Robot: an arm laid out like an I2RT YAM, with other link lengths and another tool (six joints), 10 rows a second.
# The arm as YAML. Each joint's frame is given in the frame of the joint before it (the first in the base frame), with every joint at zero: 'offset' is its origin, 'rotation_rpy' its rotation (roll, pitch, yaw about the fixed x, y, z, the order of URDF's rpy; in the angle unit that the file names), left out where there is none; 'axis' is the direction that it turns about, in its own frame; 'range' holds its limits. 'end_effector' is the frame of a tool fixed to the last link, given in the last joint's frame.
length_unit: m
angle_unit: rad
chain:
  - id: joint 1
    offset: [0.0, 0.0, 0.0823]
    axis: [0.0, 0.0, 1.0]
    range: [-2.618, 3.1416]
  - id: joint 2
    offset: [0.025, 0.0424, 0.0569]
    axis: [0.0, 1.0, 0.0]
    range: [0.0, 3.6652]
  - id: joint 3
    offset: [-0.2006, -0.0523, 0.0]
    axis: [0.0, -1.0, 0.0]
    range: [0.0, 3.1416]
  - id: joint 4
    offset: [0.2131, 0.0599, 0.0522]
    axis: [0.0, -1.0, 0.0]
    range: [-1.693, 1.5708]
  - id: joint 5
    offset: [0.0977, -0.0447, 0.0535]
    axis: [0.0, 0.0, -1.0]
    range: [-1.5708, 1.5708]
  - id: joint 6
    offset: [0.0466, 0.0, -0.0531]
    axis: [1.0, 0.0, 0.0]
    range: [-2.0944, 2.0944]
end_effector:
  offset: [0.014, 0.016, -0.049]
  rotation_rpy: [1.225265, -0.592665, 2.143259]
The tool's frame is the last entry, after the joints.
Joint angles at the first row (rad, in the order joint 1, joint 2, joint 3, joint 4, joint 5, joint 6):
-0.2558 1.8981 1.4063 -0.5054 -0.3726 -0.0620
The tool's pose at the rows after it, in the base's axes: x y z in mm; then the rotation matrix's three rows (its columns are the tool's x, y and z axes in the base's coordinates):
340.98, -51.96, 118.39; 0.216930, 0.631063, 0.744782; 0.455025, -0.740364, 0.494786; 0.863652, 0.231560, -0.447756
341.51, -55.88, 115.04; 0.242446, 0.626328, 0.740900; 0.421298, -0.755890, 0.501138; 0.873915, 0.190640, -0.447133
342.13, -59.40, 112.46; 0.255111, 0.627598, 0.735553; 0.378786, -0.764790, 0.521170; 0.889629, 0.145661, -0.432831
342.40, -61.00, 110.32; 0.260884, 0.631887, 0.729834; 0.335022, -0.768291, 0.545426; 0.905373, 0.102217, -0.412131
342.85, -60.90, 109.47; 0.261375, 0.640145, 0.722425; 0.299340, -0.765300, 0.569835; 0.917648, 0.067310, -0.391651
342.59, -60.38, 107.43; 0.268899, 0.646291, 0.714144; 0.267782, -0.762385, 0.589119; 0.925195, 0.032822, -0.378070
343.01, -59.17, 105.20; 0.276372, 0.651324, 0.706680; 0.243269, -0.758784, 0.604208; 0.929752, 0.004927, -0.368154
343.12, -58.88, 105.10; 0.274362, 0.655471, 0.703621; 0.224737, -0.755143, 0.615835; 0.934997, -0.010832, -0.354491
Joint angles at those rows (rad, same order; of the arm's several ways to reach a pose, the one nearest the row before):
-0.2706 1.9261 1.4252 -0.5194 -0.3906 -0.0455
-0.2866 1.9572 1.4502 -0.5402 -0.4161 -0.0330
-0.3031 1.9876 1.4750 -0.5582 -0.4599 -0.0250
-0.3148 2.0119 1.4918 -0.5698 -0.5072 -0.0169
-0.3200 2.0305 1.5072 -0.5815 -0.5488 -0.0125
-0.3235 2.0489 1.5184 -0.5932 -0.5815 -0.0077
-0.3233 2.0669 1.5292 -0.6013 -0.6056 -0.0023
-0.3252 2.0735 1.5338 -0.6040 -0.6275 0.0000

